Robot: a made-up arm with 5 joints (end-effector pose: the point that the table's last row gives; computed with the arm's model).
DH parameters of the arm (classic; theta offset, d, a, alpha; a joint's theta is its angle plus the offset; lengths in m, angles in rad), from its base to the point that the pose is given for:
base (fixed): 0 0 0 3.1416
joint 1: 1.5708 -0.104 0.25 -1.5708
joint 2: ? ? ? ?
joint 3: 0 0.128 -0.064 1.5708
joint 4: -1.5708 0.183 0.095 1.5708
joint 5: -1.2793 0 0.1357 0
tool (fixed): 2.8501 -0.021 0 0
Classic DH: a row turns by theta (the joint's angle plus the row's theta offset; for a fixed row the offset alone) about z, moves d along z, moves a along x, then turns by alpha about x.
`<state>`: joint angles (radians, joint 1 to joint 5).
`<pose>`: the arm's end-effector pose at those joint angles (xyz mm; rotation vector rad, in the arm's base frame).
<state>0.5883 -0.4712 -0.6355 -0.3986 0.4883</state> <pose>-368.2 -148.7 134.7 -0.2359 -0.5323 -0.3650</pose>
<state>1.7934 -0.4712 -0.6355 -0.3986 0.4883</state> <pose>-270.6 290.7 134.7 -0.5472 -0.3362 -1.5323</pose>
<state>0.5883 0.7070 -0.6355 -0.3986 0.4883</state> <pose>-325.7 -85.1 187.9 -1.2536 -0.0200 0.0161</pose>
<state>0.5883 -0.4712 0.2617 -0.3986 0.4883</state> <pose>-258.8 -191.9 86.0 0.1836 0.1667 0.0108</pose>
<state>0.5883 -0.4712 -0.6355 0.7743 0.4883</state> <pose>-196.3 -107.8 17.5 0.6876 -1.1899 0.0185</pose>
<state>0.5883 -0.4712 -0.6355 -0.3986 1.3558</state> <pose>-341.6 -247.3 185.6 -0.4396 -0.3854 0.4780</pose>
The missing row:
joint 2: -1.5708 0.223 0.084 1.5708
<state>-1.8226 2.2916 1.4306 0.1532 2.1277</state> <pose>516.0 -41.0 382.8 -1.5517 0.8053 1.4417</pose>
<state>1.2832 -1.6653 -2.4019 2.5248 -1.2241</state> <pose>-275.7 292.4 239.8 0.7590 -2.2593 0.7730</pose>
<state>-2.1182 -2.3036 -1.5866 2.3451 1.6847</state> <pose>557.7 166.2 221.6 1.8842 -1.6908 -1.3241</pose>
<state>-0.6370 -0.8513 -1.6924 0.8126 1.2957</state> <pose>102.6 -354.5 167.7 0.5983 -2.3414 0.9698</pose>
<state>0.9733 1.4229 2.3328 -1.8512 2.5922</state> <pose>-721.9 -129.2 -103.8 -2.7460 -0.5568 -0.3313</pose>
